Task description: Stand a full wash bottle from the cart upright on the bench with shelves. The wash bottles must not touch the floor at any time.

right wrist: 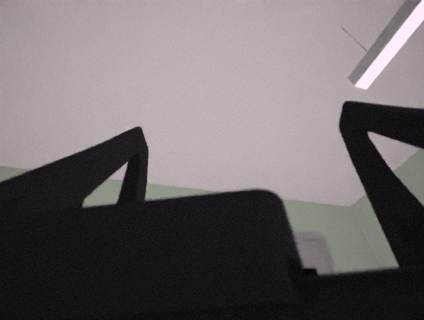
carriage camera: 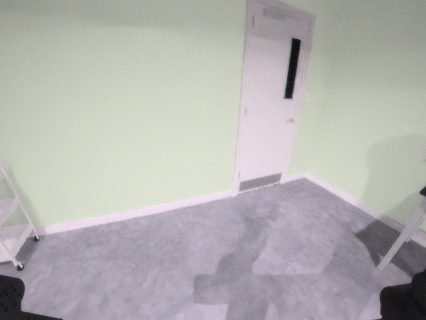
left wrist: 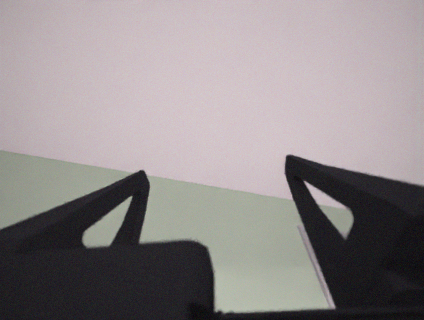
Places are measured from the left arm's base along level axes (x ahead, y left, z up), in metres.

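Pixels of known places: left gripper, between the fingertips: [left wrist: 214, 170]; right gripper, between the fingertips: [right wrist: 241, 126].
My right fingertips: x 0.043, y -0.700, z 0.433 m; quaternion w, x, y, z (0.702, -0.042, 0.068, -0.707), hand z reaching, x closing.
Behind a point stands the place of what it marks.
Part of a white cart [carriage camera: 15, 240] {x 0.716, y 1.233, z -0.715 m} with dark casters shows at the left edge of the carriage view. A pale table leg [carriage camera: 404, 236] {x 0.633, y -1.779, z -0.456 m} with a bit of dark top at the right edge may be the bench; I cannot tell for sure. No wash bottle shows in these views. My left gripper [left wrist: 214, 170] {x 0.039, y -0.001, z 0.436 m} is open and empty, with ceiling and green wall behind its fingers. My right gripper [right wrist: 241, 126] {x 0.043, y -0.700, z 0.433 m} is open and empty, with the ceiling behind its fingers. Dark parts of both arms show at the lower corners of the carriage view.
A white door [carriage camera: 270, 105] {x 1.862, y -1.003, z 0.250 m} with a narrow dark window stands in the green wall [carriage camera: 140, 115] {x 1.343, y 0.239, z 0.176 m}, near the room's corner. Grey floor [carriage camera: 135, 260] {x 0.766, y 0.214, z -0.846 m} with shadows lies between the cart and the table leg. A ceiling lamp [right wrist: 389, 47] {x 0.464, y -1.369, z 1.231 m} shows at the upper right of the right wrist view.
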